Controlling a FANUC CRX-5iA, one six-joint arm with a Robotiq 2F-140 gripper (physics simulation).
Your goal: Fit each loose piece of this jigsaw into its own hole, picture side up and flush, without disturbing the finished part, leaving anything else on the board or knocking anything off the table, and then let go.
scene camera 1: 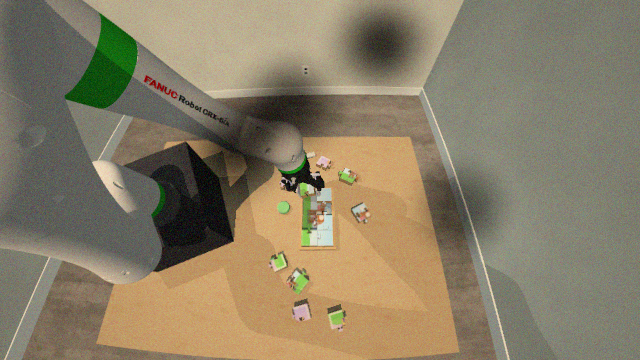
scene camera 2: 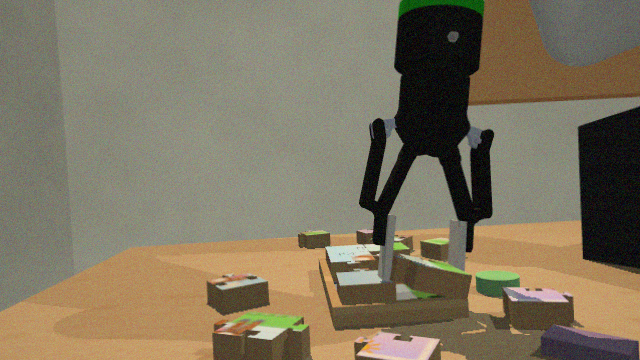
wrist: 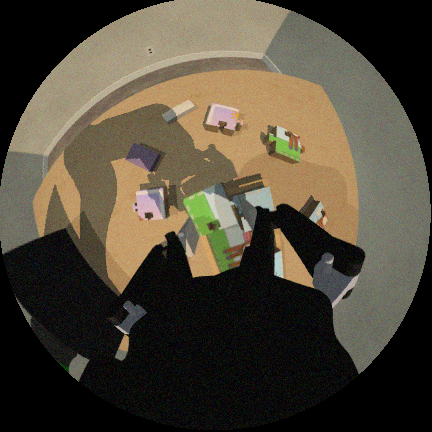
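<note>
My gripper (scene camera 1: 304,186) (scene camera 2: 422,272) (wrist: 218,215) is shut on a green-and-white piece (scene camera 2: 434,278) (wrist: 215,210), picture side up. The piece is tilted at the board's near corner in scene camera 2, its green end lower and standing above the rim. The wooden board (scene camera 1: 318,248) (scene camera 2: 400,315) holds the finished part; a pale-blue piece (scene camera 2: 362,285) sits beside the held one. Loose on the table are two pink pieces (scene camera 2: 537,305) (scene camera 2: 400,347), a green-and-brown piece (scene camera 1: 348,176) (scene camera 2: 260,335) (wrist: 286,145), a blue-edged piece (scene camera 1: 360,213) (scene camera 2: 237,292), and several more toward scene camera 1's bottom. The fingers partly hide the hole.
A green disc (scene camera 1: 283,207) (scene camera 2: 497,282) lies beside the board. A purple block (scene camera 2: 590,345) (wrist: 144,156) and a pale bar (wrist: 179,111) lie beyond the held piece in the wrist view. A large black box (scene camera 1: 195,200) (scene camera 2: 610,190) stands near the arm's base.
</note>
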